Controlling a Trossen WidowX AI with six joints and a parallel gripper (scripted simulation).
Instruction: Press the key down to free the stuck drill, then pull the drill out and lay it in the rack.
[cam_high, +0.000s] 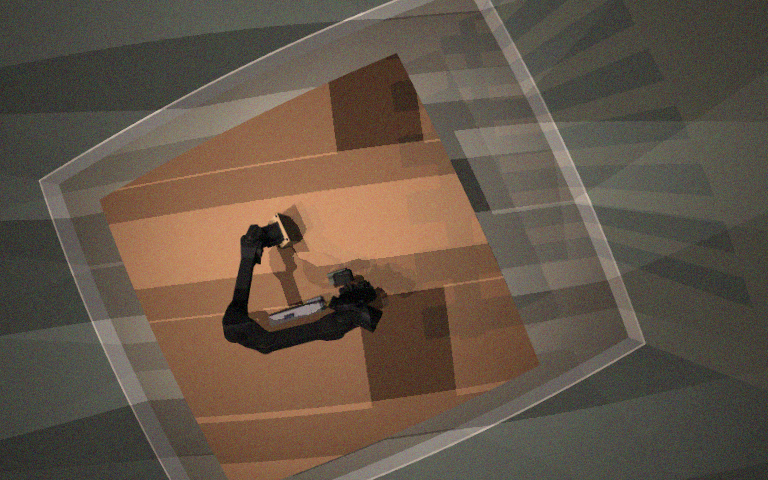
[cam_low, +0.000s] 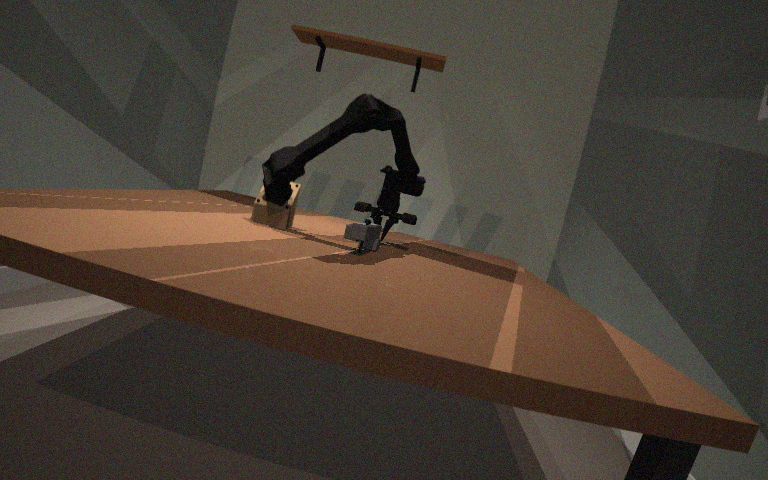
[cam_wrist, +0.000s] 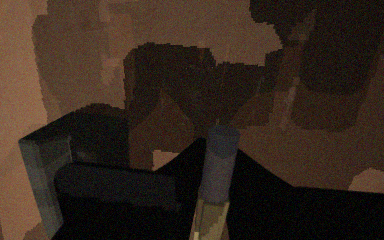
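Right now my gripper tip is 40 mm to the left of the drill and 40 mm below it. From my gripper tip the other things lie so: rack: 80 mm behind, 20 mm to the right, 10 mm above.
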